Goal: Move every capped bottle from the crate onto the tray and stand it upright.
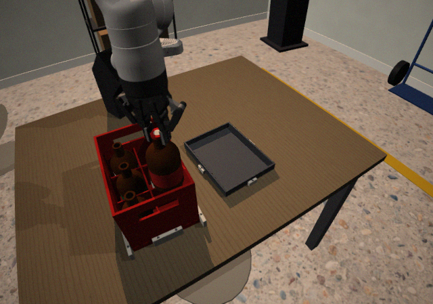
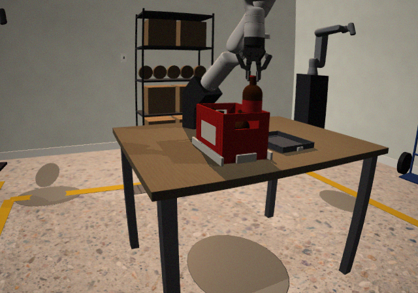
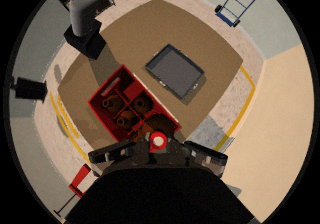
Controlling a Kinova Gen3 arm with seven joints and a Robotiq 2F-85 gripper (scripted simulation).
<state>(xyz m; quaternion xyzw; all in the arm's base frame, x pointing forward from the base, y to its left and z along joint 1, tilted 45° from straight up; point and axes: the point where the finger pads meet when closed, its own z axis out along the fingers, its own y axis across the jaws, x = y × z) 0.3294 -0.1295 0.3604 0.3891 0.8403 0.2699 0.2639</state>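
My gripper is now 70 mm above the glass bottle. Round my hand: red crate: 220 mm below, 80 mm behind, 50 mm to the right; then dark grey tray: 290 mm below, 220 mm to the left, 130 mm behind.
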